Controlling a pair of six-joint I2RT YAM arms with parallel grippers.
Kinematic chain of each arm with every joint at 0, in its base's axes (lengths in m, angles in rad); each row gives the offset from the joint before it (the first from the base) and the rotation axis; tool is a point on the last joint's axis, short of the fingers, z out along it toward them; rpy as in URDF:
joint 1: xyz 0 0 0.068 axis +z
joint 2: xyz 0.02 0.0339 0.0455 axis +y
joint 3: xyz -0.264 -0.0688 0 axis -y
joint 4: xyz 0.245 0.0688 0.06 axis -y
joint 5: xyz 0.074 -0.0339 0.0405 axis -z
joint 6: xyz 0.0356 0 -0.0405 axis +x
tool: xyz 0 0 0 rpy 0 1.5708 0
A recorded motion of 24 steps. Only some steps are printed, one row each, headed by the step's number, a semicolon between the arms.
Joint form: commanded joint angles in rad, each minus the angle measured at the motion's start. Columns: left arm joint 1, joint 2, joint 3, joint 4, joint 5, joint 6; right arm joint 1, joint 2, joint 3, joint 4, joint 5, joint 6.
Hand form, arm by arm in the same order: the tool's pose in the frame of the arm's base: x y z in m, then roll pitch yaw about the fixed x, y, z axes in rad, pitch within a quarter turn. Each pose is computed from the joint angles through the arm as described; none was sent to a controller.
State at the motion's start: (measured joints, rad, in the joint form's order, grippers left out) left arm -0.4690 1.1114 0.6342 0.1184 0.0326 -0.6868; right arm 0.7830 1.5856 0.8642 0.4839 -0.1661 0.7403
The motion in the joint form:
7: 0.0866 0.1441 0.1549 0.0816 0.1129 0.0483; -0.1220 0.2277 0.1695 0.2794 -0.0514 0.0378
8: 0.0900 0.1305 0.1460 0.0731 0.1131 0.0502; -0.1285 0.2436 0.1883 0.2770 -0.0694 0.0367
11: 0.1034 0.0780 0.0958 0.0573 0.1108 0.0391; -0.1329 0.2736 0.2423 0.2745 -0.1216 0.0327
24: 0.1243 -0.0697 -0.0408 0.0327 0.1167 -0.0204; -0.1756 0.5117 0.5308 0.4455 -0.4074 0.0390
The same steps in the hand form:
7: 0.2665 -0.1127 0.2792 -1.9770 0.8510 -2.4167; 0.3178 0.2569 0.2384 1.5934 0.7891 2.4654
8: 0.2639 -0.1106 0.2788 -1.9830 0.8510 -2.4185; 0.3225 0.2579 0.2381 1.5926 0.7900 2.4763
11: 0.2530 -0.1023 0.2731 -1.9964 0.8352 -2.4099; 0.3306 0.2641 0.2435 1.5630 0.7994 2.5030
24: 0.2222 -0.0854 0.2573 -1.9875 0.7734 -2.3714; 0.3829 0.2896 0.2527 1.2644 0.8931 2.5220

